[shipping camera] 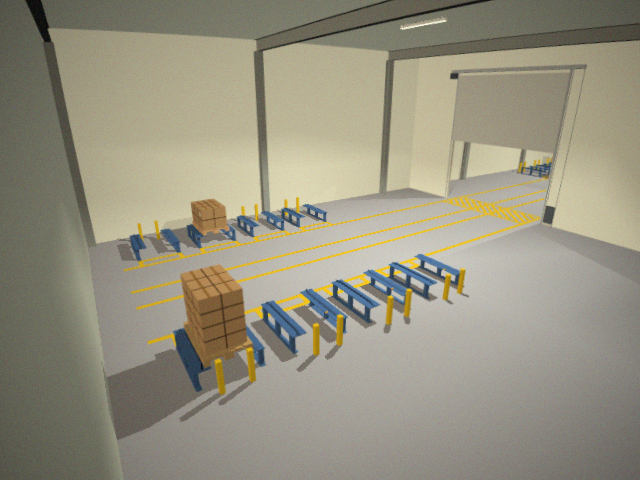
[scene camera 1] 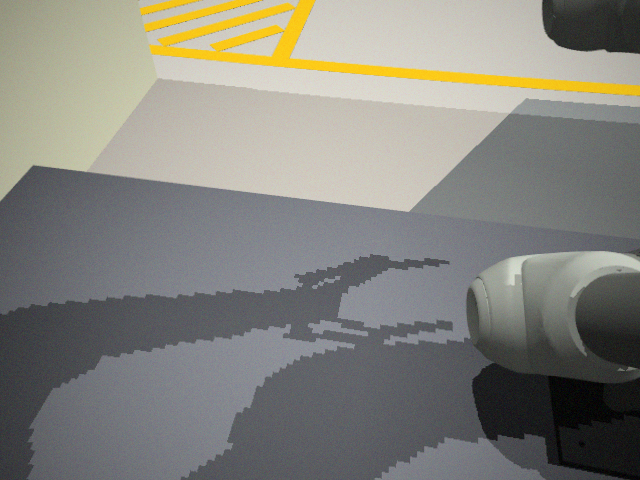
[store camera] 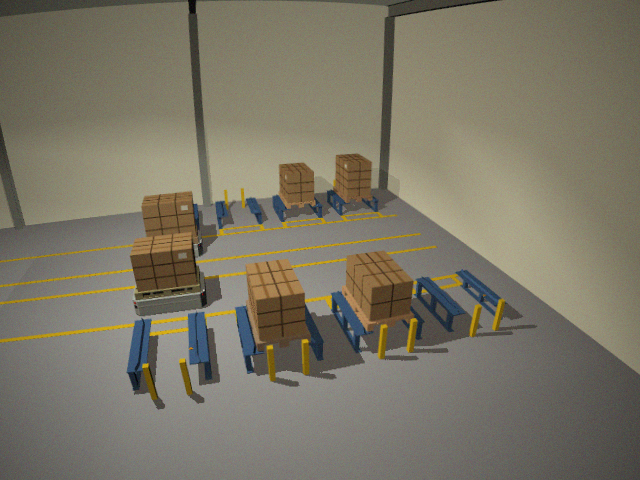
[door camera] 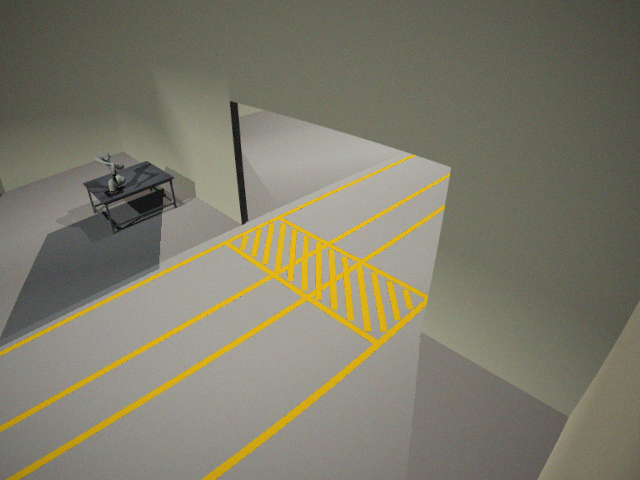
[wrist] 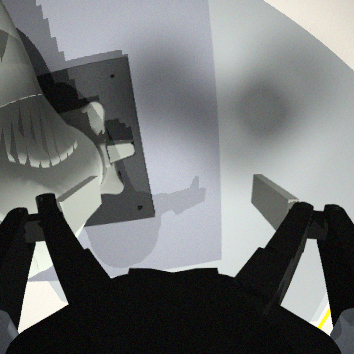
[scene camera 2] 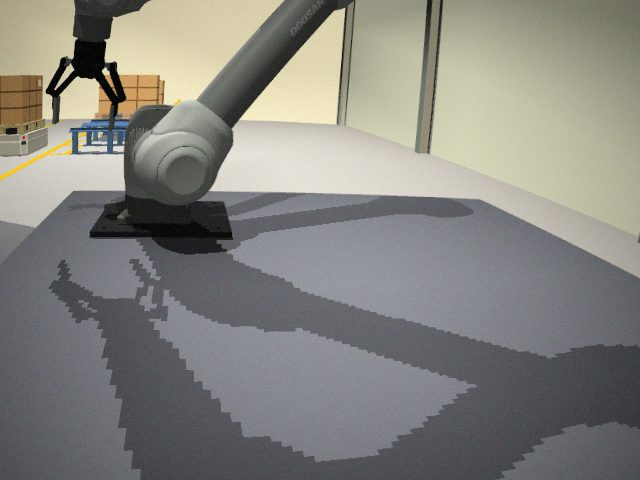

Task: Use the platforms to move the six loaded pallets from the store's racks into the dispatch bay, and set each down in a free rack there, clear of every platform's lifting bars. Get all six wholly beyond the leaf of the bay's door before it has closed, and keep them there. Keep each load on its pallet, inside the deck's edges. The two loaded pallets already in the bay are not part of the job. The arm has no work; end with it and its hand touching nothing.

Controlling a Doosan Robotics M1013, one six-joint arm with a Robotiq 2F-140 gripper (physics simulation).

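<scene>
In the store view, one platform bears a loaded pallet in the near lane. A second platform, mostly hidden behind it, bears another load. Four loaded pallets sit in store racks. In scene camera 2, a loaded platform shows at left. Two loaded pallets sit in bay racks; several bay racks are free. The door's leaf hangs partly lowered. My gripper is open and empty, above the table beside the arm's base.
Yellow posts stand at the racks' outer ends. Yellow lane lines run through the doorway over a hatched zone. The arm stands on a dark table beside the lanes. Empty store racks stand near the lanes.
</scene>
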